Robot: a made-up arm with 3 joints. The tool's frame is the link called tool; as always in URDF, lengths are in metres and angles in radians.
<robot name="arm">
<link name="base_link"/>
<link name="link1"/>
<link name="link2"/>
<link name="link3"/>
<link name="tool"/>
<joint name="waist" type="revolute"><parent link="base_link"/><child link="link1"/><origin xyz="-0.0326 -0.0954 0.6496" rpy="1.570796 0 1.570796"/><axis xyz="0 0 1"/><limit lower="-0.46" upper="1.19"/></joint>
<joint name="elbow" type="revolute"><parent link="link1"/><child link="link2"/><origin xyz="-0.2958 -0.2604 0.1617" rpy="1.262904 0.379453 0.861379"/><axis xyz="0 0 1"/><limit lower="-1.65" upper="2.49"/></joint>
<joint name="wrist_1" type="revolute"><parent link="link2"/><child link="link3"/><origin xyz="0.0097 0.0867 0.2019" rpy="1.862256 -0.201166 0.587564"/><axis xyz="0 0 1"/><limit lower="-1.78" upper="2.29"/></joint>
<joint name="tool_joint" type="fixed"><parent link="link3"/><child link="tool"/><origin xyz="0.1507 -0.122 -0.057" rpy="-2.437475 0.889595 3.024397"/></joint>
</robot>
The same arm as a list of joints. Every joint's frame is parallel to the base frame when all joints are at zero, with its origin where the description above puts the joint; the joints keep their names.
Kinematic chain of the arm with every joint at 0, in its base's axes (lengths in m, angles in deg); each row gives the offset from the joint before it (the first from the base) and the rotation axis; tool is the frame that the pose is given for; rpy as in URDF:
waist: xyz -0.0326 -0.0954 0.6496 axis +x
elbow: xyz 0.1617 -0.2958 -0.2604 axis 0.281494 0.796182 -0.535588
wrist_1: xyz 0.1300 0.1666 -0.0610 axis -0.97112 0.126003 0.202604
tool: xyz 0.0958 0.0000 0.1779 rpy -9.28 41.06 -36.73
Joint limits (deg, base to tool): -26.36..68.18 -94.54..142.67 -101.99..131.21

